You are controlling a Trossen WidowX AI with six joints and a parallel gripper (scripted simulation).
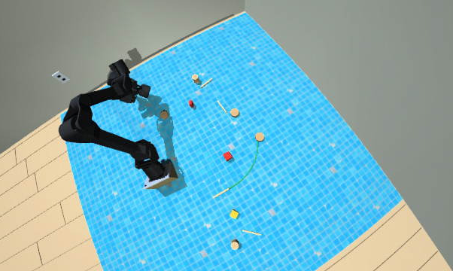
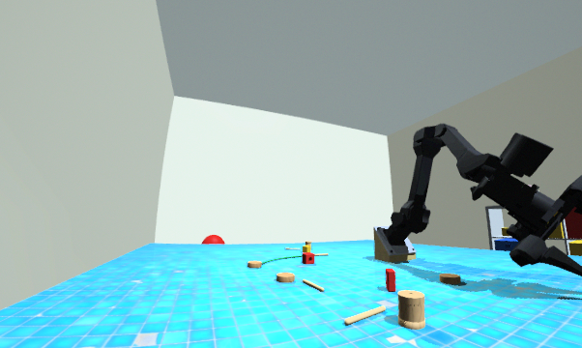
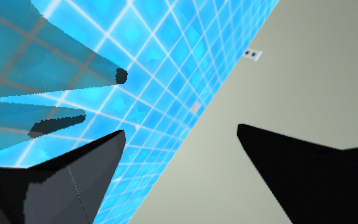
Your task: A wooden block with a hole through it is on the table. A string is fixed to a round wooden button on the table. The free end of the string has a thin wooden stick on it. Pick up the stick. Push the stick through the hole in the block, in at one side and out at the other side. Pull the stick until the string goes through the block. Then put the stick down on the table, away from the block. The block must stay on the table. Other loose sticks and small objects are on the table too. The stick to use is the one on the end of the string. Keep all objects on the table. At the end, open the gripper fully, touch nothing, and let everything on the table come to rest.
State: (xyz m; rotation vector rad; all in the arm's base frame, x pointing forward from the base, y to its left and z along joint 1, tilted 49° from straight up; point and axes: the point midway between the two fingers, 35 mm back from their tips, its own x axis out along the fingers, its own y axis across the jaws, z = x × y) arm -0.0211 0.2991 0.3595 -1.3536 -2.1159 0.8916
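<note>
Right now my gripper tip is 33 cm short of the wooden cylinder, 9 cm to the left of it and 4 cm above it. The rest, counted from my gripper tip: red upright piece (26 cm ahead, 22 cm to the right, 4 cm below); then yellow cube (75 cm to the right, 26 cm ahead, 5 cm below); then round wooden button (50 cm ahead, 49 cm to the right, 5 cm below).
</note>
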